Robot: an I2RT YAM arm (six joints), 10 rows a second.
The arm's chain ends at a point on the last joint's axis. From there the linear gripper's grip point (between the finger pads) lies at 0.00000 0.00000 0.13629 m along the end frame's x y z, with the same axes.
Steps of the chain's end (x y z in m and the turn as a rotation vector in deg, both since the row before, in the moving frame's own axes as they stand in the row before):
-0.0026 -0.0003 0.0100 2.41 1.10 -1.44
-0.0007 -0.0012 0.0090 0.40 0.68 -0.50
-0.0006 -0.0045 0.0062 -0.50 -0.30 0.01
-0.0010 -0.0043 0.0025 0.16 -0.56 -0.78
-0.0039 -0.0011 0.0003 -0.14 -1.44 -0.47
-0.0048 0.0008 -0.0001 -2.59 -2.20 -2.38
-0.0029 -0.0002 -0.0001 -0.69 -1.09 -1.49
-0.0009 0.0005 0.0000 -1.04 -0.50 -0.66
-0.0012 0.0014 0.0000 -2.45 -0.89 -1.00
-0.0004 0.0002 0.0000 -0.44 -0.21 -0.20
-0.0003 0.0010 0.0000 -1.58 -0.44 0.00
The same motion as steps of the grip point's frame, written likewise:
-0.0001 -0.0061 0.0099 2.41 1.10 -1.44
0.0009 -0.0022 0.0090 0.40 0.68 -0.50
-0.0013 -0.0033 0.0062 -0.50 -0.30 0.01
-0.0023 -0.0047 0.0025 0.16 -0.56 -0.78
-0.0073 -0.0008 0.0003 -0.14 -1.44 -0.47
-0.0099 0.0071 -0.0003 -2.59 -2.20 -2.38
-0.0055 0.0015 -0.0001 -0.69 -1.09 -1.49
-0.0021 0.0030 0.0000 -1.04 -0.50 -0.66
-0.0033 0.0072 -0.0001 -2.45 -0.89 -1.00
-0.0009 0.0012 0.0000 -0.44 -0.21 -0.20
-0.0013 0.0048 -0.0001 -1.58 -0.44 0.00

